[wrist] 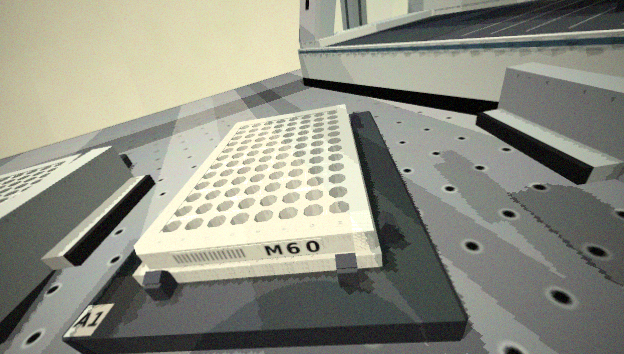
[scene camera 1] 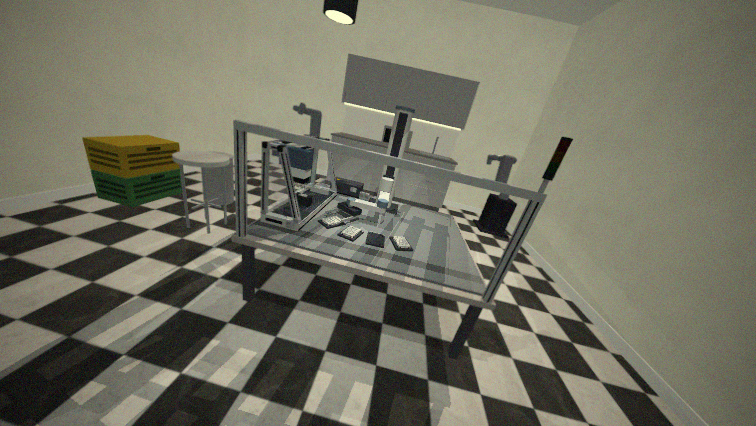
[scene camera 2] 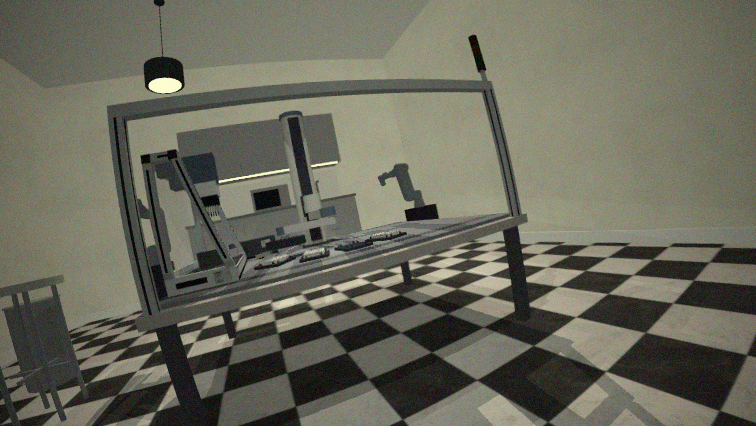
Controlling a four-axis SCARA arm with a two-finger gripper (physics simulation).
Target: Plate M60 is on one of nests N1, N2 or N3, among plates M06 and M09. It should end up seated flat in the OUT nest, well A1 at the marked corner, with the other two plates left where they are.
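Places are measured from the arm's base along level axes (x back, y left, z down), in metres.
Pixels of known places: gripper, fingertip midpoint: (wrist: 303, 132) (scene camera 1: 333, 216) (scene camera 2: 272, 254).
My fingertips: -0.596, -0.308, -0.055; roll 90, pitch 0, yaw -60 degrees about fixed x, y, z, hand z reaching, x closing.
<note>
Behind a point stands the place of what it marks, as x, y, z.
Plate M60 (wrist: 270, 175) @(-0.605, -0.291, -0.038), white with round wells, lies in a dark nest (wrist: 280, 310) @(-0.554, -0.268, -0.025) in the wrist view and looks flat. Its labelled edge is behind two small pegs. The nest's A1 mark is at its near left corner; the plate's own row letters are too small to read surely. My gripper (wrist: 303, 132) @(-0.596, -0.308, -0.055) is open, one finger out to each side of M60, apart from it. Three white plates (scene camera 1: 332, 221) @(-0.647, -0.294, -0.039) (scene camera 1: 350, 232) @(-0.738, -0.139, -0.038) (scene camera 1: 401, 242) @(-0.696, 0.209, -0.039) sit on dark nests in scene camera 1, labels unreadable; a nest (scene camera 1: 375, 239) @(-0.721, 0.034, -0.025) between two of them holds no plate. I cannot tell which nest is OUT.
Part of another white plate (wrist: 35, 177) @(-0.739, -0.170, -0.038) shows beyond the left finger. A framed station (scene camera 1: 296, 222) @(-0.852, -0.465, -0.073) (scene camera 2: 203, 280) @(-0.850, -0.573, -0.042) stands at the table's left. A dark block (scene camera 1: 349, 209) is behind the plates. Frame posts (scene camera 1: 240, 179) @(-1.044, -0.693, -0.340) (scene camera 1: 515, 248) @(-1.045, 0.706, -0.341) stand at the front corners.
</note>
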